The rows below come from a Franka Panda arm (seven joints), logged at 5 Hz.
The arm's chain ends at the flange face. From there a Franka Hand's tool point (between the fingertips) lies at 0.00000 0.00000 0.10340 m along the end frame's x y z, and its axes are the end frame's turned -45 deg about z.
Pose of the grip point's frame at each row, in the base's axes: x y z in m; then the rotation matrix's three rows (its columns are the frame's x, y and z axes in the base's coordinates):
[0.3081 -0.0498 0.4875], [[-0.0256 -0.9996 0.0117], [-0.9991 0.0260 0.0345], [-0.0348 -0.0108 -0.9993]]
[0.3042 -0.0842 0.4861], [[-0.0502 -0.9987 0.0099], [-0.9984 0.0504 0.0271], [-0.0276 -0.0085 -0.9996]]
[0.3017 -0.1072 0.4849], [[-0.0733 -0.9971 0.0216], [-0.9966 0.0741 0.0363], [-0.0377 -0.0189 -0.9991]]
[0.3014 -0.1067 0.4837], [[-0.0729 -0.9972 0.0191], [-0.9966 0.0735 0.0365], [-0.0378 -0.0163 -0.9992]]
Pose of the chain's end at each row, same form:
[0.3069 -0.0534 0.5908], [[-0.7249 -0.6887 0.0117], [-0.6881 0.7249 0.0345], [-0.0322 0.0170 -0.9993]]
[0.3032 -0.0870 0.5895], [[-0.7417 -0.6707 0.0099], [-0.6703 0.7416 0.0271], [-0.0255 0.0135 -0.9996]]
[0.2995 -0.1110 0.5882], [[-0.7569 -0.6532 0.0216], [-0.6523 0.7571 0.0363], [-0.0400 0.0133 -0.9991]]
[0.2994 -0.1105 0.5870], [[-0.7567 -0.6536 0.0191], [-0.6527 0.7567 0.0365], [-0.0383 0.0152 -0.9992]]

